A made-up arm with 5 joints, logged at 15 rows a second.
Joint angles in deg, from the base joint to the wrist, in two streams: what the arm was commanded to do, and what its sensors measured. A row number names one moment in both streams.
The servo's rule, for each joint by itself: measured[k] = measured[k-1] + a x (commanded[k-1-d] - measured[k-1]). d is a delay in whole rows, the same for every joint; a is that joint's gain. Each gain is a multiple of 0.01, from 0.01 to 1. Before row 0 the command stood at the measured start. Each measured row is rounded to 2 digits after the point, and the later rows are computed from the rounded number. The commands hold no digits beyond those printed.
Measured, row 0: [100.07, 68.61, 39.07, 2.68, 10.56]
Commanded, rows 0 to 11: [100.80, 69.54, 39.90, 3.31, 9.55]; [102.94, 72.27, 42.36, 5.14, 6.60]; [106.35, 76.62, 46.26, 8.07, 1.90]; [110.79, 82.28, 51.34, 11.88, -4.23]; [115.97, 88.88, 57.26, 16.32, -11.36]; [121.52, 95.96, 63.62, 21.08, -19.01]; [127.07, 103.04, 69.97, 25.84, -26.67]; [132.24, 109.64, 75.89, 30.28, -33.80]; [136.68, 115.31, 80.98, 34.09, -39.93]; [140.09, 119.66, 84.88, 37.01, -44.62]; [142.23, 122.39, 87.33, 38.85, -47.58]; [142.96, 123.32, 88.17, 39.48, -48.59]
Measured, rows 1 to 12: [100.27, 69.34, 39.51, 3.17, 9.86]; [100.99, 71.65, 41.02, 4.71, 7.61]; [102.44, 75.58, 43.80, 7.33, 3.67]; [104.69, 80.87, 47.80, 10.88, -1.78]; [107.74, 87.20, 52.81, 15.12, -8.39]; [111.46, 94.12, 58.54, 19.77, -15.72]; [115.67, 101.17, 64.60, 24.50, -23.28]; [120.14, 107.86, 70.58, 29.01, -30.54]; [124.61, 113.75, 76.09, 32.97, -37.02]; [128.79, 118.42, 80.75, 36.12, -42.26]; [132.42, 121.56, 84.24, 38.25, -45.93]; [135.27, 122.95, 86.32, 39.21, -47.77]
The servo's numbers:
d 0
a 0.27 0.79 0.53 0.78 0.69

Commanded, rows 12 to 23: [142.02, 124.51, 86.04, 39.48, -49.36]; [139.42, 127.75, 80.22, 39.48, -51.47]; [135.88, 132.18, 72.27, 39.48, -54.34]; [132.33, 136.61, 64.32, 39.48, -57.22]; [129.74, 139.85, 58.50, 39.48, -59.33]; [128.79, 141.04, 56.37, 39.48, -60.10]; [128.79, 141.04, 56.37, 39.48, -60.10]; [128.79, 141.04, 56.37, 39.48, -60.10]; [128.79, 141.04, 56.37, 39.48, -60.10]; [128.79, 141.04, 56.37, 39.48, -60.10]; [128.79, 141.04, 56.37, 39.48, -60.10]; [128.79, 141.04, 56.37, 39.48, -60.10]
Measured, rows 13 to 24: [137.09, 124.18, 86.17, 39.42, -48.87]; [137.72, 127.00, 83.02, 39.47, -50.66]; [137.22, 131.09, 77.32, 39.48, -53.20]; [135.90, 135.45, 70.43, 39.48, -55.97]; [134.24, 138.93, 64.11, 39.48, -58.29]; [132.77, 140.60, 60.01, 39.48, -59.54]; [131.70, 140.95, 58.08, 39.48, -59.93]; [130.91, 141.02, 57.17, 39.48, -60.05]; [130.34, 141.04, 56.75, 39.48, -60.08]; [129.92, 141.04, 56.55, 39.48, -60.09]; [129.61, 141.04, 56.45, 39.48, -60.10]; [129.39, 141.04, 56.41, 39.48, -60.10]
